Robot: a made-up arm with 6 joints. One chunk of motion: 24 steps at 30 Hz.
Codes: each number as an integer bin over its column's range. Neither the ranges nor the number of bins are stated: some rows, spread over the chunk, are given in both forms.
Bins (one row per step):
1: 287 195 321 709 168 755
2: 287 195 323 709 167 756
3: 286 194 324 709 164 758
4: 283 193 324 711 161 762
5: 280 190 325 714 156 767
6: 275 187 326 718 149 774
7: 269 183 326 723 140 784
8: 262 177 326 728 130 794
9: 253 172 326 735 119 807
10: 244 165 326 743 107 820
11: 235 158 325 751 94 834
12: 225 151 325 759 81 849
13: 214 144 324 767 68 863
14: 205 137 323 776 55 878
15: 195 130 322 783 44 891
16: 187 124 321 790 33 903
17: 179 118 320 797 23 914
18: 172 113 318 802 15 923
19: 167 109 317 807 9 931
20: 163 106 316 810 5 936
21: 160 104 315 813 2 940
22: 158 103 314 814 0 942
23: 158 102 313 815 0 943
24: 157 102 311 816 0 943
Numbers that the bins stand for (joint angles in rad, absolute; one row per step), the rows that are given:
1: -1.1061 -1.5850 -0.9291 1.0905 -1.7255 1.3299
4: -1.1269 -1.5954 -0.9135 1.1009 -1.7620 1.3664
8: -1.2362 -1.6787 -0.9031 1.1894 -1.9233 1.5329
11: -1.3768 -1.7776 -0.9083 1.3091 -2.1107 1.7411
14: -1.5329 -1.8869 -0.9187 1.4392 -2.3137 1.9702
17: -1.6683 -1.9858 -0.9343 1.5485 -2.4803 2.1576
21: -1.7672 -2.0587 -0.9604 1.6318 -2.5896 2.2929
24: -1.7828 -2.0691 -0.9812 1.6474 -2.6000 2.3085
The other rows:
2: -1.1061 -1.5850 -0.9187 1.0905 -1.7307 1.3351
3: -1.1113 -1.5902 -0.9135 1.0905 -1.7463 1.3455
5: -1.1425 -1.6110 -0.9083 1.1165 -1.7880 1.3924
6: -1.1686 -1.6266 -0.9031 1.1373 -1.8244 1.4288
7: -1.1998 -1.6474 -0.9031 1.1634 -1.8713 1.4809
9: -1.2831 -1.7047 -0.9031 1.2258 -1.9806 1.6006
10: -1.3299 -1.7411 -0.9031 1.2675 -2.0430 1.6683
12: -1.4288 -1.8140 -0.9083 1.3508 -2.1784 1.8192
13: -1.4861 -1.8505 -0.9135 1.3924 -2.2460 1.8921
15: -1.5850 -1.9233 -0.9239 1.4757 -2.3710 2.0378
16: -1.6266 -1.9546 -0.9291 1.5121 -2.4282 2.1003
18: -1.7047 -2.0118 -0.9447 1.5746 -2.5219 2.2044
19: -1.7307 -2.0326 -0.9499 1.6006 -2.5532 2.2460
20: -1.7516 -2.0482 -0.9552 1.6162 -2.5740 2.2721
22: -1.7776 -2.0639 -0.9656 1.6370 -2.6000 2.3033
23: -1.7776 -2.0691 -0.9708 1.6422 -2.6000 2.3085

